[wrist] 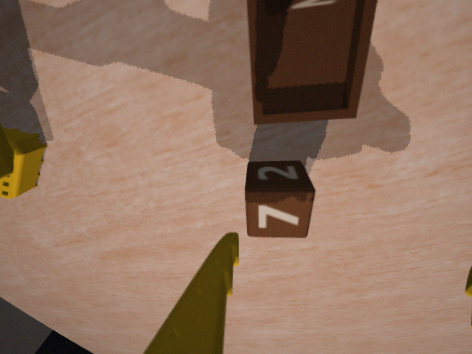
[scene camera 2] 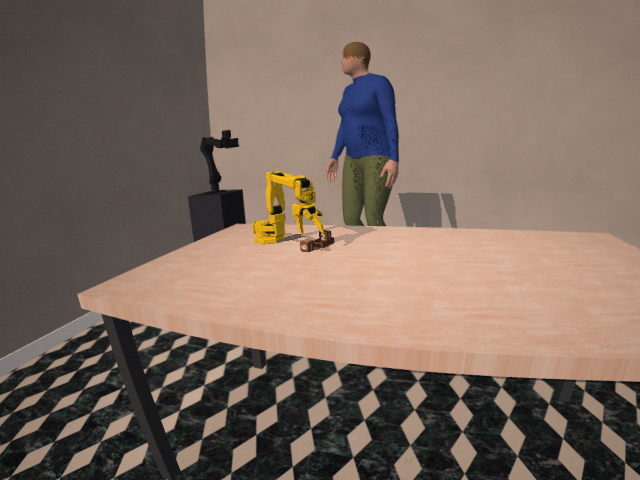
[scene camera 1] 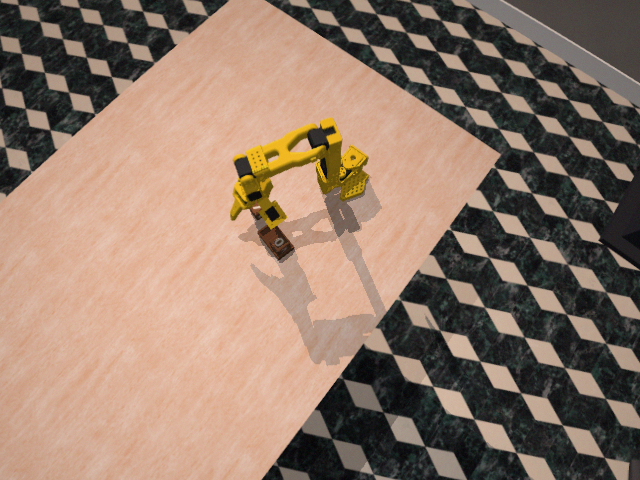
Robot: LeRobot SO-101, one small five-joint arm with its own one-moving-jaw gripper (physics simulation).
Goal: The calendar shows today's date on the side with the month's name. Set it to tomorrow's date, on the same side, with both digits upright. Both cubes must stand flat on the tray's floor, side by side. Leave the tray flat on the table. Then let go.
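Places are measured from the arm's base along level axes (x ahead, y left, z up), in millimetres.
Pixels of known places: hand, its tool point: [wrist: 238,244] [scene camera 2: 302,233]; arm's base, origin of its link: [scene camera 2: 274,240] [scene camera 1: 338,186].
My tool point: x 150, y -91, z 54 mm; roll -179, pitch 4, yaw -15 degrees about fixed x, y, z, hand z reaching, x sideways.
Observation:
Ahead of a thing's pixels: the offset from my tool point to its top centre. Level surfaces: height alone.
The brown tray [scene camera 1: 268,235] [scene camera 2: 329,241] [wrist: 305,117] lies flat on the table. One cube {dx +49, dy +83, dz -12 mm} [scene camera 1: 279,241] [scene camera 2: 325,236] stands at one end of it with a 0 on top; a side face shows a 2 in scene camera 2. The loose cube {dx +15, dy -10, dz -22 mm} [scene camera 1: 255,212] [scene camera 2: 306,245] [wrist: 280,215] stands on the table just off the tray's other end, with a 7 on top and a 2 on the side facing the tray, both turned sideways in the wrist view. My gripper [scene camera 2: 312,233] [wrist: 351,262] is open and empty. Its fixed jaw tip shows beside the loose cube; the moving jaw barely enters at right.
The arm's base [scene camera 1: 354,175] [scene camera 2: 268,231] stands on the table {dz -54 mm} [scene camera 1: 155,310] [scene camera 2: 413,289] near the tray. The arm partly hides the loose cube in scene camera 1. A person [scene camera 2: 367,118] stands behind the table, and a black arm [scene camera 2: 210,160] on a pedestal is at back left.

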